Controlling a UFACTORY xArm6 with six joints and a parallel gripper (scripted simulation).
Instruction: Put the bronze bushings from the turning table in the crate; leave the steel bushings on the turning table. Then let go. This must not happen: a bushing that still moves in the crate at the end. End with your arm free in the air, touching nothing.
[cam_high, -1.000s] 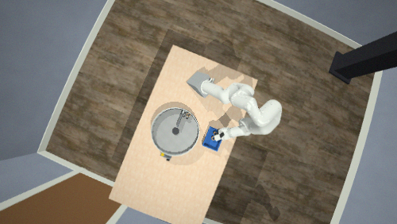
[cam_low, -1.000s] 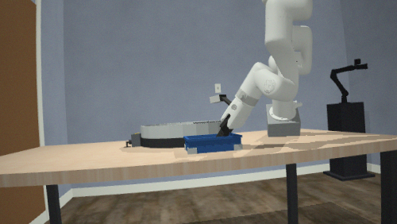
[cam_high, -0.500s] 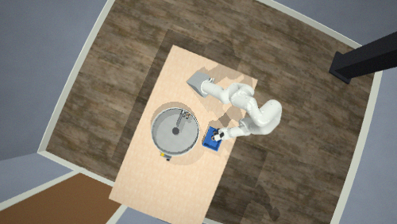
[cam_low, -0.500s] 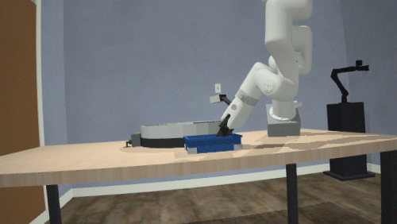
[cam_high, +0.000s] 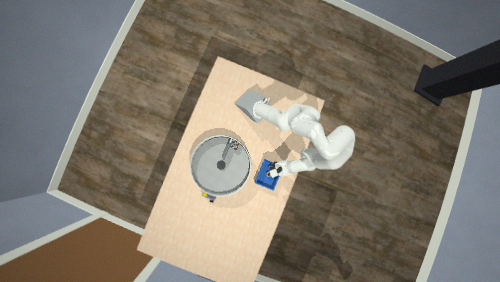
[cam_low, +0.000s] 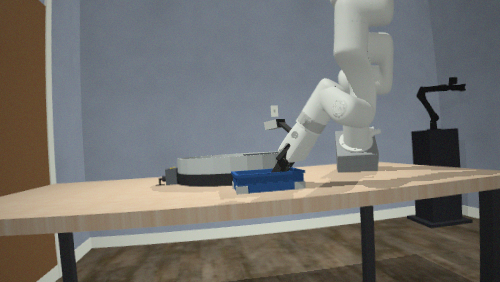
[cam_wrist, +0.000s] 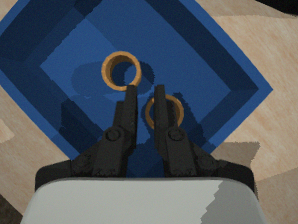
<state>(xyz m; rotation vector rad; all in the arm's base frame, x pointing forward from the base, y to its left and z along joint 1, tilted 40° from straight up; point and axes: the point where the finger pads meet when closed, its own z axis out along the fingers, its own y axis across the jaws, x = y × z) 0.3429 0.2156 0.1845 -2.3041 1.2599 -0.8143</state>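
Now: the blue crate 40 mm ahead of my hand, 10 mm to the right of it and 20 mm below it. From my hand the other things lie so: grey turning table (130 mm ahead, 350 mm to the right).
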